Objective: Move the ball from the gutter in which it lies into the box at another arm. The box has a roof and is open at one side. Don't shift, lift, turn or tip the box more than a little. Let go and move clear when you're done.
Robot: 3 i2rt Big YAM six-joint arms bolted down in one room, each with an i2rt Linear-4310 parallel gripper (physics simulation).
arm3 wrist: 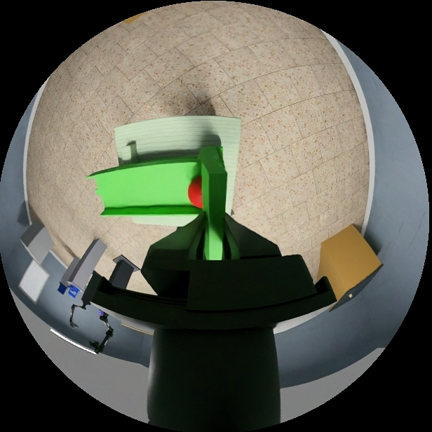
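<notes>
The bright green gutter [145,186] lies across the middle of the arm3 wrist view, its toothed end at the left. A crosswise green end bar [214,182] closes its right end and runs down between the arm3 fingers. The red ball [195,192] lies in the gutter against this bar, partly hidden by it. The arm3 gripper [214,227] is shut on the lower end of the bar, one dark finger on each side. Whether the gutter touches the surface below cannot be told. Two small dark arms show far off at the lower left, their fingers too small to read. The roofed box cannot be made out.
A pale green ribbed table top [175,129] is under the gutter, with a shadow on it. An orange-brown block [350,257] stands at the lower right. Grey blocks [86,264] and small blue pieces [73,291] are at the lower left. Blue-grey walls surround the tiled floor.
</notes>
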